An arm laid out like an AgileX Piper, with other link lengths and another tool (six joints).
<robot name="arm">
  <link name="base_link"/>
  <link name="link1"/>
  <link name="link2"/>
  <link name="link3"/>
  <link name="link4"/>
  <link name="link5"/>
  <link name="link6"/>
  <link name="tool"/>
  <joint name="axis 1" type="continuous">
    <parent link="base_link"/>
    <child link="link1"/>
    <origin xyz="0 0 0.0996" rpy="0 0 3.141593"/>
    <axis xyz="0 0 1"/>
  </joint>
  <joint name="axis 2" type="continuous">
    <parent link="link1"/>
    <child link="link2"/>
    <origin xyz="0 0 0" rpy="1.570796 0 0"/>
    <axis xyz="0 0 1"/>
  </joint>
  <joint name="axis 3" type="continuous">
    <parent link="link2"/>
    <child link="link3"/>
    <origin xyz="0.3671 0.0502 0" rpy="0 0 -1.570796"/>
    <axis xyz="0 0 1"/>
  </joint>
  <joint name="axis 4" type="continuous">
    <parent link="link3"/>
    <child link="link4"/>
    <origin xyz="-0.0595 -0.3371 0" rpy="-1.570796 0 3.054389"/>
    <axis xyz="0 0 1"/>
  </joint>
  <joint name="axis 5" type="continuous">
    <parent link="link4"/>
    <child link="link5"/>
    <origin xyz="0 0 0" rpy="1.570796 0 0"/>
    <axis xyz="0 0 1"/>
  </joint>
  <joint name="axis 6" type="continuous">
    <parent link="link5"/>
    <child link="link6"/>
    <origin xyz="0 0.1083 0" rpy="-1.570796 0 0"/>
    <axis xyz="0 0 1"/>
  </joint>
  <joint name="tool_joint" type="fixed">
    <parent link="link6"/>
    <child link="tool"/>
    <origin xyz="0.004 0.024 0.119" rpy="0.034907 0 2.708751"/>
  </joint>
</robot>
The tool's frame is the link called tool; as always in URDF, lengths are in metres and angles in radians. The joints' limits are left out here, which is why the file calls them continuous.
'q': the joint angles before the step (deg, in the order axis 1, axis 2, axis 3, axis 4, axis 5, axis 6). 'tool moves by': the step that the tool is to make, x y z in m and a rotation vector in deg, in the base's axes. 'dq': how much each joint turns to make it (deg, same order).
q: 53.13 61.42 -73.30 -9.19 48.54 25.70
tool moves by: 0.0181 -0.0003 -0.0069 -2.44 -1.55 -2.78
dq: 0.00 1.90 -0.02 -5.20 -0.45 2.77
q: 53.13 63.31 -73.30 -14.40 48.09 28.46
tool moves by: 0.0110 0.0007 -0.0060 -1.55 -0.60 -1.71
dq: 0.00 1.37 0.00 -3.04 -0.11 1.87
